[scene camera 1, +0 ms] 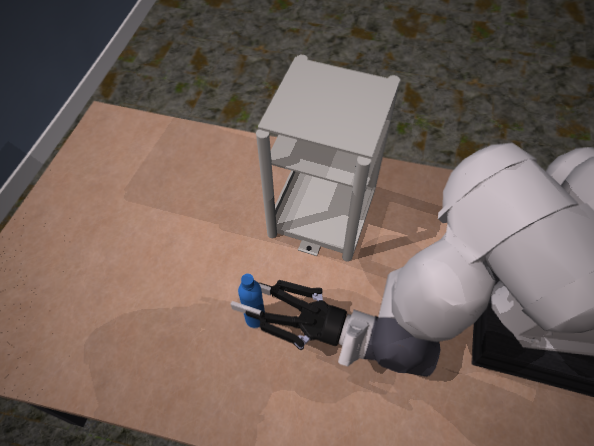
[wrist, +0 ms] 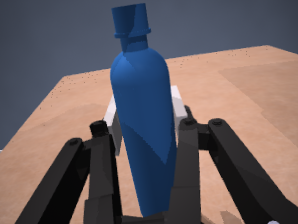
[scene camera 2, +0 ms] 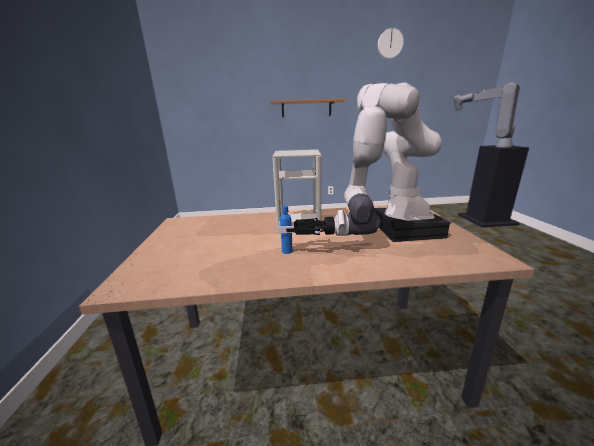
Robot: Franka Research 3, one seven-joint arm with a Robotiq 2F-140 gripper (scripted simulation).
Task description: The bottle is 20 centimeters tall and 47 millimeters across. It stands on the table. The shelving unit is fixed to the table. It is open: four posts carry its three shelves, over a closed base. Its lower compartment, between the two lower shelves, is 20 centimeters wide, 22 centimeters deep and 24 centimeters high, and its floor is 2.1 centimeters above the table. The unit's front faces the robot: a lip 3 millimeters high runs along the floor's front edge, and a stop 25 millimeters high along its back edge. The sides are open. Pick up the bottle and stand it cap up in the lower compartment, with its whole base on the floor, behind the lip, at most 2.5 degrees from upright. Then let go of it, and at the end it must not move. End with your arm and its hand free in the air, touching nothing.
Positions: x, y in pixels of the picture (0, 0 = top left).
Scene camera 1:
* my gripper: 237, 293
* blue bottle: 250, 294
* grey shelving unit: 338, 108
